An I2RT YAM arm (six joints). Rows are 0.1 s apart.
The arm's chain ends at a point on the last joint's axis. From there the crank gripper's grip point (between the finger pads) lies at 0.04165 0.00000 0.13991 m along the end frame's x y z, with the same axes.
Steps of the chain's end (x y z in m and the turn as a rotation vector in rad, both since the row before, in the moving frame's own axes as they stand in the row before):
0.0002, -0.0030, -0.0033, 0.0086, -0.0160, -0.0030
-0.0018, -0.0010, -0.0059, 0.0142, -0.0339, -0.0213
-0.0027, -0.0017, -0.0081, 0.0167, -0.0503, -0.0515
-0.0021, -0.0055, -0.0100, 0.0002, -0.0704, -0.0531
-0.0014, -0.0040, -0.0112, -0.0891, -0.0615, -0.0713
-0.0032, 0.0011, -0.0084, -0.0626, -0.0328, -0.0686
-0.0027, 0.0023, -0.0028, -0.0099, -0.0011, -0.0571
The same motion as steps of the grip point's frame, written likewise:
-0.0020, -0.0043, -0.0027, 0.0086, -0.0160, -0.0030
-0.0066, -0.0038, -0.0046, 0.0142, -0.0339, -0.0213
-0.0099, -0.0060, -0.0062, 0.0167, -0.0503, -0.0515
-0.0121, -0.0075, -0.0074, 0.0002, -0.0704, -0.0531
-0.0097, 0.0059, -0.0093, -0.0891, -0.0615, -0.0713
-0.0076, 0.0072, -0.0073, -0.0626, -0.0328, -0.0686
-0.0029, 0.0013, -0.0027, -0.0099, -0.0011, -0.0571

